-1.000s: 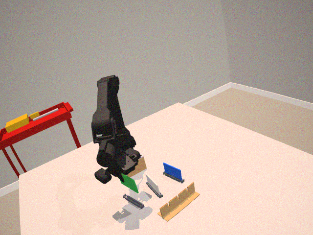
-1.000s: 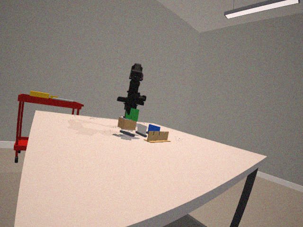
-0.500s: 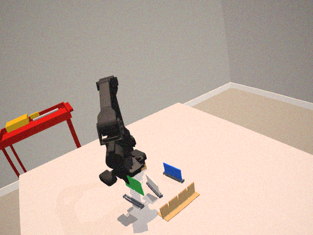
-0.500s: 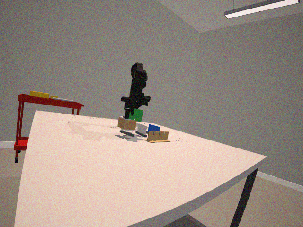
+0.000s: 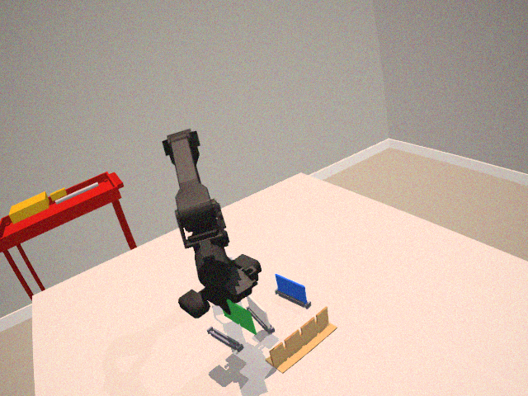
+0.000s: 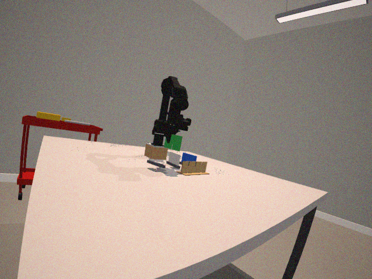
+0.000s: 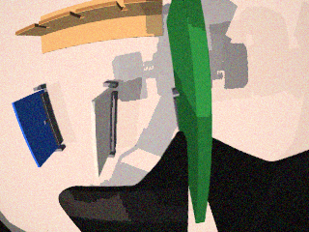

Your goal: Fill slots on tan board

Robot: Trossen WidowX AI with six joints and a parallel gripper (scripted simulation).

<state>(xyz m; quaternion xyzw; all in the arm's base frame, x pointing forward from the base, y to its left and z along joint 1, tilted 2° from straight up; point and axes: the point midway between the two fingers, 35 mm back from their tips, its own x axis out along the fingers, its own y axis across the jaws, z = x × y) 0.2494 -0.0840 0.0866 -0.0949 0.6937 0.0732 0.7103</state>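
Now: the tan board 11 cm to the left of my gripper tip, 10 cm below it and 9 cm ahead of it. The rest, counted from my gripper tip: green board: 2 cm ahead, 1 cm to the left; blue board: 19 cm to the left, 9 cm below, 6 cm behind; white board: 9 cm below, 8 cm to the left, 5 cm behind.
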